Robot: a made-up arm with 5 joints.
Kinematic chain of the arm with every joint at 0, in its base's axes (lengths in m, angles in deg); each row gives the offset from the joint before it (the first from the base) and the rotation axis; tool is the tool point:
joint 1: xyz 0 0 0.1 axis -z
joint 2: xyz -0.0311 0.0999 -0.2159 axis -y
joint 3: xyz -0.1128 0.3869 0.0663 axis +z
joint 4: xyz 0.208 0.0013 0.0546 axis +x
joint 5: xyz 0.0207 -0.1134 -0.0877 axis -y
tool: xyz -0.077 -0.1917 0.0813
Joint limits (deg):
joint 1: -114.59..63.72
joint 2: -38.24..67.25
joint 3: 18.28..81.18
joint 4: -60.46..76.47
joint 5: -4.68..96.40
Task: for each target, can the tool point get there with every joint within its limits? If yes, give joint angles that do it. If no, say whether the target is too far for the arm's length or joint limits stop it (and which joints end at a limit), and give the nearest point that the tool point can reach.
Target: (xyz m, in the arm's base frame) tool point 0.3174 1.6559 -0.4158
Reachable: no: too far | nearest point 0.1354 0.7062 -0.2350 | short by 0.984 m
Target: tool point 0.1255 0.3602 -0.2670
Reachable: yes | joints 22.12 -25.55 25.44 46.25 24.63
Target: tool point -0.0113 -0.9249 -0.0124
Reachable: no: joint limits stop it (at a limit: joint 1, joint 2, joint 3, joint 4) | nearest point -0.2042 -0.4821 0.1050 | short by 0.497 m
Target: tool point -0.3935 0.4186 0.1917
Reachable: yes | joints -21.98 56.22 67.83 -42.38 3.48
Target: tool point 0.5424 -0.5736 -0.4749
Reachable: no: joint limits stop it (at a limit: joint 1, joint 2, joint 5) | nearest point 0.4654 -0.0655 -0.1539 | short by 0.606 m
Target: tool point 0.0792 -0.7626 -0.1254
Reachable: no: joint limits stop it (at a limit: joint 1, joint 2, joint 3, joint 4) | nearest point -0.1731 -0.4548 0.0848 | short by 0.450 m
